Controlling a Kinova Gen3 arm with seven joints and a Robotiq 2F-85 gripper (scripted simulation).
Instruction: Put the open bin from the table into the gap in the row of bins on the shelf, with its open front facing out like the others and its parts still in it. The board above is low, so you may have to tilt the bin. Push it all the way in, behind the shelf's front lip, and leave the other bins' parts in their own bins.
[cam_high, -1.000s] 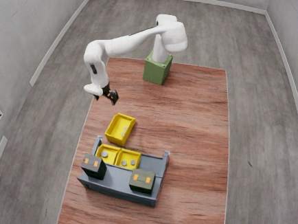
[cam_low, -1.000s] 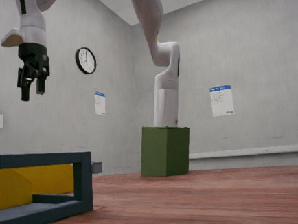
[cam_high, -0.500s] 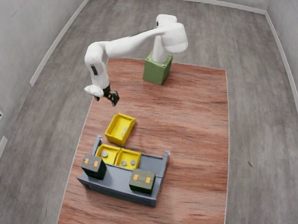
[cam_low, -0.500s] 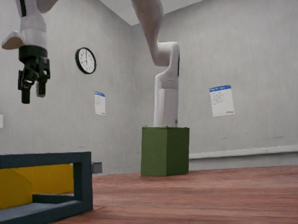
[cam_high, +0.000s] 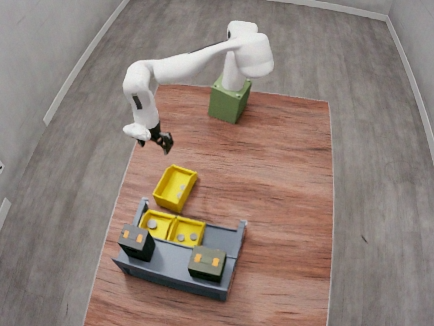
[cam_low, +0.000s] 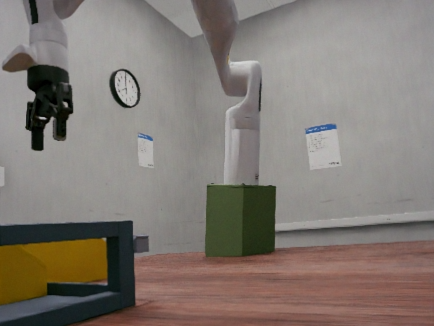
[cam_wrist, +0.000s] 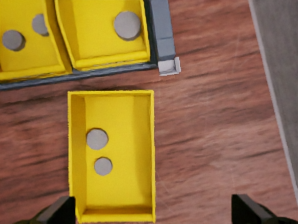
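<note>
My hand is 240 mm above the grey disc part, 70 mm to the right of it and 40 mm short of it. Round my hand: grey shelf (260 mm ahead, 190 mm below, 120 mm to the left).
</note>
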